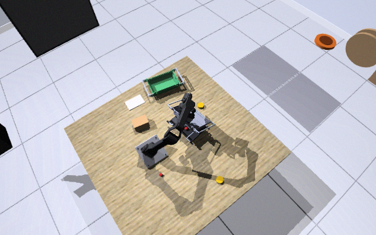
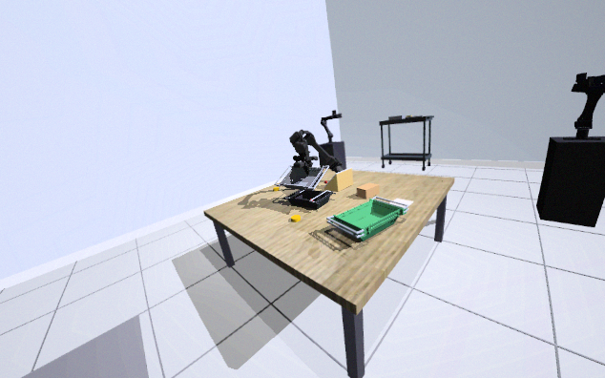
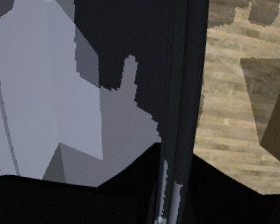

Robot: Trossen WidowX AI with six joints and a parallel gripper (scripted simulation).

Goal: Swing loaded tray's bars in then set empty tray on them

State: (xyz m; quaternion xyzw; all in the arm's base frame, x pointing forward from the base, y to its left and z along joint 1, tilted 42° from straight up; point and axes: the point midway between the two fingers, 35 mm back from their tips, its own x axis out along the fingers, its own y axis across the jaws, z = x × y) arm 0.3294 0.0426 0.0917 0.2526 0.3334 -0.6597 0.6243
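My gripper tip is now 80 mm short of the grey tray and 10 mm to the right of it. Round my gripper tip: tan box (290 mm to the left, 230 mm behind, 150 mm below); then small red cube (340 mm behind, 170 mm below, 160 mm to the right); then white card (510 mm to the left, 180 mm below, 150 mm behind).
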